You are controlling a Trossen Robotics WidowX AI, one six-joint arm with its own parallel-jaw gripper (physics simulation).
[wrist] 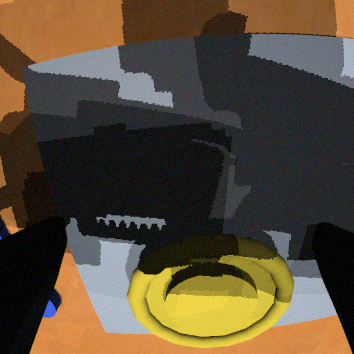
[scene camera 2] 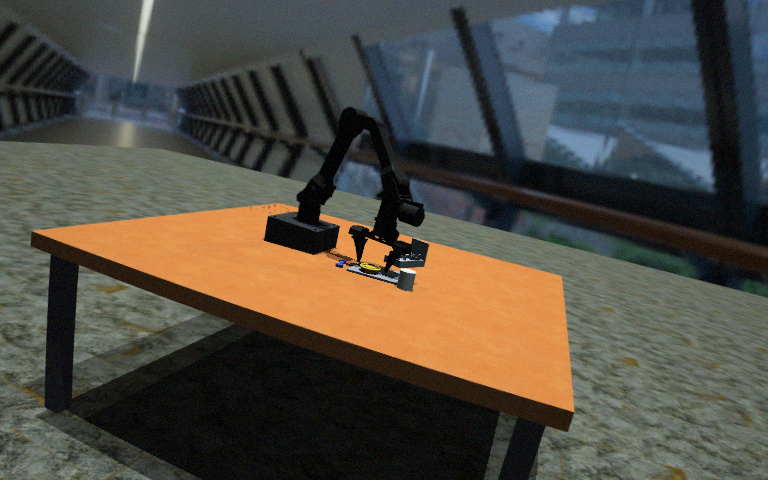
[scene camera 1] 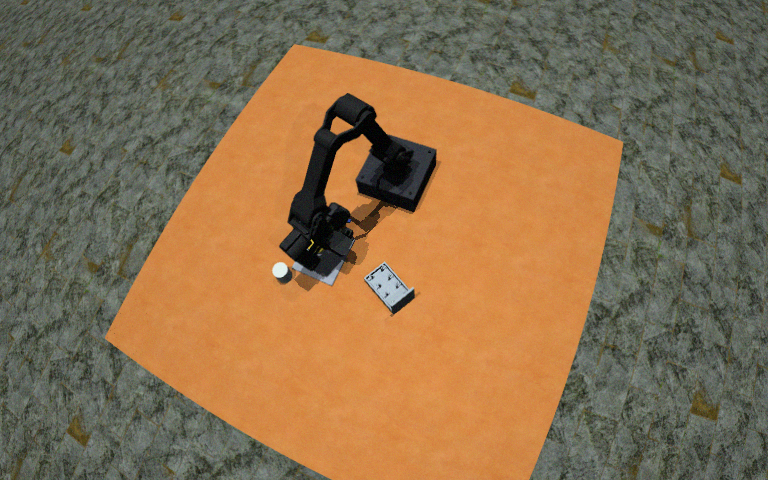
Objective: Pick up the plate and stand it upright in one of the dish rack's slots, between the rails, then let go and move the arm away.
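The yellow round plate (scene camera 2: 370, 267) (wrist: 212, 310) lies flat on a light grey board (scene camera 1: 324, 276) (wrist: 97, 292). My gripper (scene camera 2: 373, 266) (wrist: 194, 235) is open and empty, low over the board. In the wrist view its fingers stand wide apart, one on each side of the plate, with the plate near the bottom edge between them. In scene camera 1 the gripper body hides most of the plate. The grey dish rack (scene camera 1: 402, 301) (scene camera 2: 419, 250), with small pegs and one tall end wall, stands apart from the board. No plate stands in it.
A white cylinder (scene camera 1: 280, 272) (scene camera 2: 406, 280) stands close to the board, on the side away from the arm's base (scene camera 1: 396, 169) (scene camera 2: 301, 233). A small blue object (scene camera 2: 340, 263) (wrist: 50, 308) lies on the orange table (scene camera 1: 481, 283) (scene camera 2: 453, 333) near the board's other end.
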